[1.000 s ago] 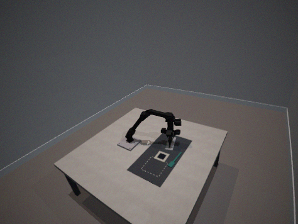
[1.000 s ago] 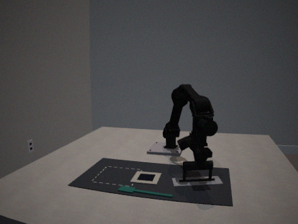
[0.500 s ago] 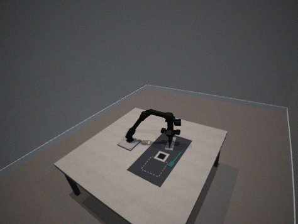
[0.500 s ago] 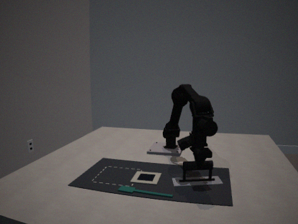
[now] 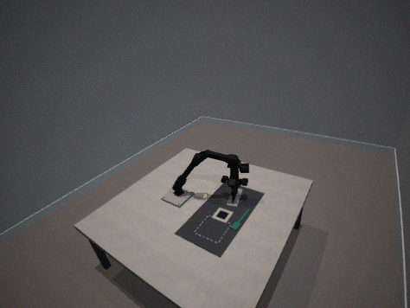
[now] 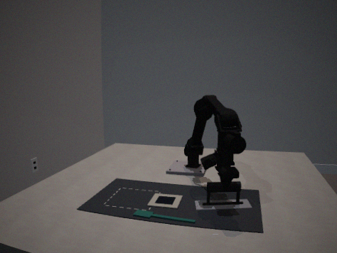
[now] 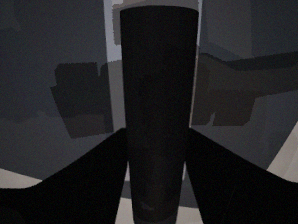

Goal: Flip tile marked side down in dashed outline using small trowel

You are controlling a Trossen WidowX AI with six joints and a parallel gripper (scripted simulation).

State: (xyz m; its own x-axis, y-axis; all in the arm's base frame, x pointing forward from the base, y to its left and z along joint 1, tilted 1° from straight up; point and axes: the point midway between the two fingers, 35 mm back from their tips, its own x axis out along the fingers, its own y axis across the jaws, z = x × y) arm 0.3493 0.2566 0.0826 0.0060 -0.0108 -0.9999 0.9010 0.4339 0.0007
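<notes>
Now: gripper tip 210 mm to the left of the tile, 60 mm short of it and 60 mm above it. Also, from my gripper tip: green trowel 180 mm ahead, 170 mm to the right, 60 mm below.
</notes>
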